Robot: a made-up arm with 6 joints. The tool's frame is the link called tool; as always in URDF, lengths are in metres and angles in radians. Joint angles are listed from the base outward. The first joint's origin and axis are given. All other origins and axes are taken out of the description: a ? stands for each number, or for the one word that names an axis. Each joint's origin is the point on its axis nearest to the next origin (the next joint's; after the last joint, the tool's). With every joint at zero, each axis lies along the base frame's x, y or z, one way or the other. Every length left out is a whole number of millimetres.
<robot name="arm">
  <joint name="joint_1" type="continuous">
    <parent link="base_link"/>
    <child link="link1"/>
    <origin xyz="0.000 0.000 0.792" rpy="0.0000 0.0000 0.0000"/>
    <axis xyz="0 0 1"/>
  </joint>
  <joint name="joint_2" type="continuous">
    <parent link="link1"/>
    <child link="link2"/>
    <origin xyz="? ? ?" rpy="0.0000 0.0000 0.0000"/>
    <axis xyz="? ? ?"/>
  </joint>
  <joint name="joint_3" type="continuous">
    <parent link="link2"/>
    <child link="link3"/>
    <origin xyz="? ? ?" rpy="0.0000 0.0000 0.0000"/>
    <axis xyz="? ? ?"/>
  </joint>
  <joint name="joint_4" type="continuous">
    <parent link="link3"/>
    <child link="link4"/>
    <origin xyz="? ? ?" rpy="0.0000 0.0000 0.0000"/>
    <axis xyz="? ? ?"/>
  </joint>
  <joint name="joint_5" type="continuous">
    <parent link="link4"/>
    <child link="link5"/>
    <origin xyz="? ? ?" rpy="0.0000 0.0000 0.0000"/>
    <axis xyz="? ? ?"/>
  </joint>
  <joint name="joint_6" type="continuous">
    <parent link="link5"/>
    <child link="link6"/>
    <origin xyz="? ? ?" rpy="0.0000 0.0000 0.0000"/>
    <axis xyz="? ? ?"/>
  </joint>
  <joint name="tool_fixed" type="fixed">
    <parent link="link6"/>
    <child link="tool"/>
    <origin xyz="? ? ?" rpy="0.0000 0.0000 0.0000"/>
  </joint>
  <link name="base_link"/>
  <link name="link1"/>
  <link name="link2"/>
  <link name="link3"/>
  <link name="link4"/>
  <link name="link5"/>
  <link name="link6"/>
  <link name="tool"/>
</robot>
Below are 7 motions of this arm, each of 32 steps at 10 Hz.
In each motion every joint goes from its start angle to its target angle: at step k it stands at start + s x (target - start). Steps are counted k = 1, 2, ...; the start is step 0. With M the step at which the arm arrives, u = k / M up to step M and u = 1 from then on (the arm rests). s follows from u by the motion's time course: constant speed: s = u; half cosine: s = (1 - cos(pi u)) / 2; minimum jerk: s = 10 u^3 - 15 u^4 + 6 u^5.
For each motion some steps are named. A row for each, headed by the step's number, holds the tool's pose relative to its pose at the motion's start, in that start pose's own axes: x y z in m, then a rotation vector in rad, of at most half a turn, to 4 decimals.
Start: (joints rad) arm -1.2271 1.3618 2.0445 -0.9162 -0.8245 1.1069
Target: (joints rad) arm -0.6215 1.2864 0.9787 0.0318 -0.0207 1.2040
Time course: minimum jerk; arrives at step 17
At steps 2, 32:
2: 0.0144 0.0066 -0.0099 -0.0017 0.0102 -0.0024
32: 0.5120 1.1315 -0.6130 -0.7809 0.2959 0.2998

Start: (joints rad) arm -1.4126 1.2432 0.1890 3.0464 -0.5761 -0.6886
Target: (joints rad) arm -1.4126 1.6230 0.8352 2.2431 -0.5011 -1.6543
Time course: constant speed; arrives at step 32
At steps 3, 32:
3: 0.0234 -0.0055 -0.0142 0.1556 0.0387 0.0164
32: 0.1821 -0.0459 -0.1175 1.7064 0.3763 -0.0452

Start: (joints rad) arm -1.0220 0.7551 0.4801 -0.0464 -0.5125 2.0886
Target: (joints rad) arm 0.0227 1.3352 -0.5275 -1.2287 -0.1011 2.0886
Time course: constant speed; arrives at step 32
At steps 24, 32:
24: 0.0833 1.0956 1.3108 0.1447 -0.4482 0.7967
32: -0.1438 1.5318 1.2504 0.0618 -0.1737 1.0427

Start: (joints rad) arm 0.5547 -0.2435 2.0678 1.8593 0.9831 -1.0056
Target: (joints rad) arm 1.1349 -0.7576 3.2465 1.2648 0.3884 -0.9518
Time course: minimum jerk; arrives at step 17
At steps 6, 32:
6: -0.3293 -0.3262 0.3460 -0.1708 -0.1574 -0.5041
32: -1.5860 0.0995 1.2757 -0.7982 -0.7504 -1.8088

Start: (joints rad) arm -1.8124 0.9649 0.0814 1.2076 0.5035 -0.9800
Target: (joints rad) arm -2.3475 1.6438 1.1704 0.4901 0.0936 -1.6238
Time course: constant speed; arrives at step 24
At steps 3, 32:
3: -0.0096 -0.1326 0.0296 0.1753 -0.0667 -0.1243
32: -0.4399 -0.9272 -0.0494 1.4055 -0.7936 -0.6733

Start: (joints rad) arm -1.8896 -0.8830 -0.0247 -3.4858 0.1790 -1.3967
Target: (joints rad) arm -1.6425 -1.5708 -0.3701 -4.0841 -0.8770 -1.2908
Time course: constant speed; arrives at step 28
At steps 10, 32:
10: -0.1929 -0.1576 0.0237 0.2499 -0.0096 -0.4714
32: -0.5862 -0.2621 -0.0933 0.8262 0.2437 -1.1516

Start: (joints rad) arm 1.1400 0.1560 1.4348 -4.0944 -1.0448 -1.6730
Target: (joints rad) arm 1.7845 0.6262 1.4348 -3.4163 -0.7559 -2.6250
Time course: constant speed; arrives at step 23
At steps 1, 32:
1: -0.0214 0.0213 -0.0230 0.0300 0.0073 0.0307
32: -0.8357 0.4379 -0.1146 0.8358 0.4029 0.7730

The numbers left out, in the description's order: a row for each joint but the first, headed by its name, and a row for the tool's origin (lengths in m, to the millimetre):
joint_2: xyz 0.137 0.000 0.000, axis 0 1 0
joint_3: xyz 0.000 0.000 0.528, axis 0 -1 0
joint_4: xyz 1.061 0.000 0.181, axis -1 0 0
joint_5: xyz 0.000 0.000 0.000, axis 0 -1 0
joint_6: xyz 0.179 0.000 0.000, axis -1 0 0
tool: xyz 0.000 0.000 0.000

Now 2 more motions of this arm.
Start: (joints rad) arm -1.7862 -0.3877 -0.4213 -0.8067 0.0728 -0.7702
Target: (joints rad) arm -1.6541 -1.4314 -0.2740 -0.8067 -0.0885 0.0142
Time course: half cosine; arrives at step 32
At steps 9, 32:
9: -0.1474 0.2176 -0.0221 -0.1310 0.0321 0.1997
32: -1.2157 0.6603 0.0458 -0.6354 -0.2061 1.1047

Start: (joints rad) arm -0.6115 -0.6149 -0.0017 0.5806 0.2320 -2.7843
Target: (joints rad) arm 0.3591 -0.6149 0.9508 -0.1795 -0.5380 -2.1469
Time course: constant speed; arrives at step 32
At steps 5, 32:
5: -0.0028 0.0941 -0.1666 0.1165 0.0584 0.0353
32: -0.3918 0.7906 -0.3781 0.8286 0.6171 -0.1284

